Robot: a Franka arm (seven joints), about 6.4 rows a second.
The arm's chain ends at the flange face. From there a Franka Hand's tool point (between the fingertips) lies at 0.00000 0.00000 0.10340 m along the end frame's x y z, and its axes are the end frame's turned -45 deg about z.
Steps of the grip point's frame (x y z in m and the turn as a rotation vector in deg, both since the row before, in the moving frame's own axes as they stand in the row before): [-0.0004, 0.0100, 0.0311, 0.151, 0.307, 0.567]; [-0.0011, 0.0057, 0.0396, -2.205, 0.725, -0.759]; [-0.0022, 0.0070, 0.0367, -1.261, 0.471, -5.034]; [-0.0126, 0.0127, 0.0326, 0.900, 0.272, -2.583]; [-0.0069, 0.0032, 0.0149, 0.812, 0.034, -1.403]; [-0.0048, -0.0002, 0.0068, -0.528, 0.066, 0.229]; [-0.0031, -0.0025, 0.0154, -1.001, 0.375, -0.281]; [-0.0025, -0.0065, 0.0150, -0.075, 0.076, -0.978]
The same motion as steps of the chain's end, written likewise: [0.0066, 0.0079, 0.0311, 0.324, 0.110, 0.567]; [-0.0005, 0.0029, 0.0397, -1.047, 2.072, -0.759]; [0.0011, 0.0056, 0.0367, -0.559, 1.225, -5.034]; [0.0009, 0.0194, 0.0326, 0.829, -0.444, -2.583]; [-0.0016, 0.0082, 0.0149, 0.598, -0.550, -1.403]; [-0.0043, 0.0027, 0.0068, -0.327, 0.420, 0.229]; [-0.0057, -0.0004, 0.0154, -0.443, 0.973, -0.281]; [-0.0066, -0.0028, 0.0150, 0.001, 0.107, -0.978]
